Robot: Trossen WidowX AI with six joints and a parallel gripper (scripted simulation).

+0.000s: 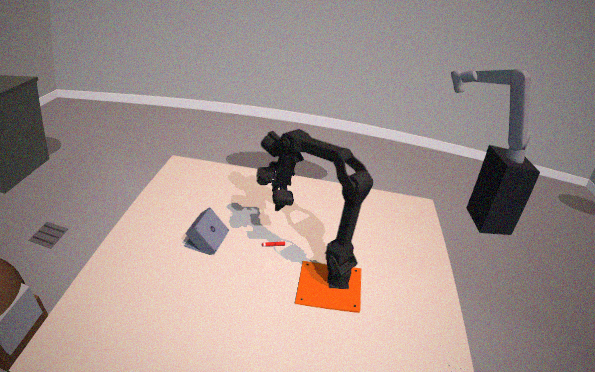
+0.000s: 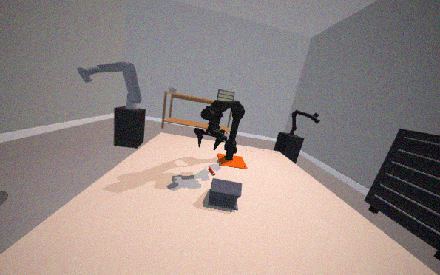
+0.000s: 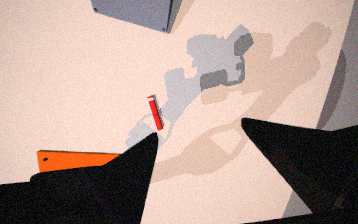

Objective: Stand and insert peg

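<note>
My gripper tip is now 140 mm above the red peg, 60 mm to the right of it and 10 mm short of it. The rest, counted from my gripper tip: grey sloped panel: 220 mm ahead, 110 mm below, 80 mm to the left.
</note>
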